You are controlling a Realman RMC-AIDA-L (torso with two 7-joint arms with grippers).
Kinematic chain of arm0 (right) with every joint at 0, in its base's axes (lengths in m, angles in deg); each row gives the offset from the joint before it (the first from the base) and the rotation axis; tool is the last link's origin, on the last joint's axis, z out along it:
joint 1: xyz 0 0 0.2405 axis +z
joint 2: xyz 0 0 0 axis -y
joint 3: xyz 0 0 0.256 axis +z
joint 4: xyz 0 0 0 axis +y
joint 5: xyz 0 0 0.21 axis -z
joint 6: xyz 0 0 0 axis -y
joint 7: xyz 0 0 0.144 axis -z
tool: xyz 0 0 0
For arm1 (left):
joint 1: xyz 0 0 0.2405 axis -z
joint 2: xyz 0 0 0 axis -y
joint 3: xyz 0 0 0.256 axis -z
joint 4: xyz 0 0 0 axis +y
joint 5: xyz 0 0 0.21 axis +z
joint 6: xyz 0 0 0 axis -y
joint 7: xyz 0 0 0.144 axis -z
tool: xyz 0 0 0
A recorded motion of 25 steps. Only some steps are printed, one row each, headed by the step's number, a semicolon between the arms.
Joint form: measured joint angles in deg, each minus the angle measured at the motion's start. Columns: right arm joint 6, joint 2, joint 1, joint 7, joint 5, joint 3, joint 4; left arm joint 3, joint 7, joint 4, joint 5, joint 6, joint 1, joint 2.
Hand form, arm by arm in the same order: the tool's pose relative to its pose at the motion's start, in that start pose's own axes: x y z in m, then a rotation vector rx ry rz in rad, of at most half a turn. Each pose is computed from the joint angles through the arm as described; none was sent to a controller.
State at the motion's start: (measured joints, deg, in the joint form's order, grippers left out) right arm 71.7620 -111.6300 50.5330 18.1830 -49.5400 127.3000 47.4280; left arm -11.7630 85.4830 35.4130 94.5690 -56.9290 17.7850 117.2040
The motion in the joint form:
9: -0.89 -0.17 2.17 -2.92 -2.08 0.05 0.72; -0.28 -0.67 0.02 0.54 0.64 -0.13 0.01
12: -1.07 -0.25 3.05 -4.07 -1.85 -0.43 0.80; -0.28 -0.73 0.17 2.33 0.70 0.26 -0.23
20: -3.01 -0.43 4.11 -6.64 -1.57 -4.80 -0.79; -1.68 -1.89 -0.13 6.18 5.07 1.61 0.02
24: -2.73 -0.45 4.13 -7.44 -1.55 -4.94 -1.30; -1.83 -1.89 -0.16 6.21 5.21 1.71 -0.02
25: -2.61 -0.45 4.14 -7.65 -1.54 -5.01 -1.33; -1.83 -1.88 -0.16 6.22 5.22 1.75 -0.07
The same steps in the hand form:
9: 0.0146 -0.0220 0.0016 0.0492 0.0360 0.0216; -0.0020 -0.0015 -0.0004 0.0095 -0.0124 0.0191
12: 0.0175 -0.0289 0.0037 0.0506 0.0336 0.0207; -0.0019 -0.0004 0.0020 0.0036 -0.0330 0.0442
20: 0.0119 -0.0358 0.0180 0.0207 -0.0044 0.0175; -0.0111 0.0020 0.0123 0.0351 -0.1029 0.1146
24: 0.0092 -0.0348 0.0195 0.0195 -0.0172 0.0358; -0.0109 0.0024 0.0132 0.0345 -0.1042 0.1170
25: 0.0087 -0.0349 0.0197 0.0193 -0.0205 0.0388; -0.0104 0.0024 0.0134 0.0343 -0.1037 0.1178

